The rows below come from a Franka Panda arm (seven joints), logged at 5 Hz.
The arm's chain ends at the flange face. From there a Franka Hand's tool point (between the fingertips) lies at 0.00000 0.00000 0.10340 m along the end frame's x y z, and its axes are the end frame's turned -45 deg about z.
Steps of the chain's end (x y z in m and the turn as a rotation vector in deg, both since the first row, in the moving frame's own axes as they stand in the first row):
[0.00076, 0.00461, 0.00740, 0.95, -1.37, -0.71]
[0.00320, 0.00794, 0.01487, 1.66, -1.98, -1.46]
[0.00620, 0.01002, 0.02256, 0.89, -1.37, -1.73]
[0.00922, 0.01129, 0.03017, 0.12, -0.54, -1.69]
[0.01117, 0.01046, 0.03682, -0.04, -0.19, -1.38]
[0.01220, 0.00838, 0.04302, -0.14, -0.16, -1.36]
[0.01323, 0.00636, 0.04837, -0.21, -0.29, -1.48]
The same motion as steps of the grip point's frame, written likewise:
[-0.00328, 0.00084, 0.00736, 1.64, -0.30, -0.71]
[-0.00382, 0.00324, 0.01476, 2.57, -0.23, -1.46]
[-0.00336, 0.00860, 0.02252, 1.60, -0.34, -1.73]
[-0.00201, 0.01367, 0.03017, 0.47, -0.30, -1.69]
[0.00021, 0.01511, 0.03682, 0.11, -0.16, -1.38]
[0.00232, 0.01453, 0.04302, 0.01, -0.21, -1.36]
[0.00422, 0.01376, 0.04837, 0.06, -0.35, -1.48]

